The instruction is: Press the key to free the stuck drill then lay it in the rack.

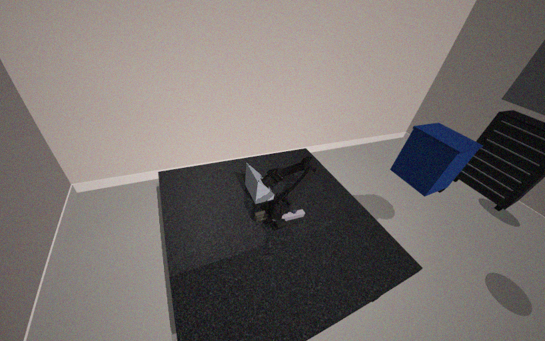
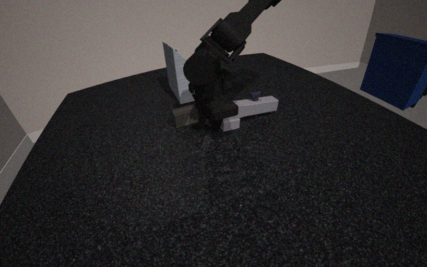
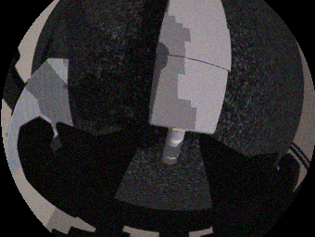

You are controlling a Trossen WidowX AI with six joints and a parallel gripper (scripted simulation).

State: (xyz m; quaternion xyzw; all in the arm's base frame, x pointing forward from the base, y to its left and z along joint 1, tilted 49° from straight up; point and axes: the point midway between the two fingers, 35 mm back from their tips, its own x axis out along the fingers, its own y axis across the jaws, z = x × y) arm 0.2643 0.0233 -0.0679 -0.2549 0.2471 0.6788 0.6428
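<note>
Right now the drill is 5 cm to the left of my gripper tip and 3 cm above it. Also, from my gripper tip: light grey housing block: 11 cm to the left, 2 cm above; then key: 1 cm behind, 14 cm to the left, 3 cm above.
</note>
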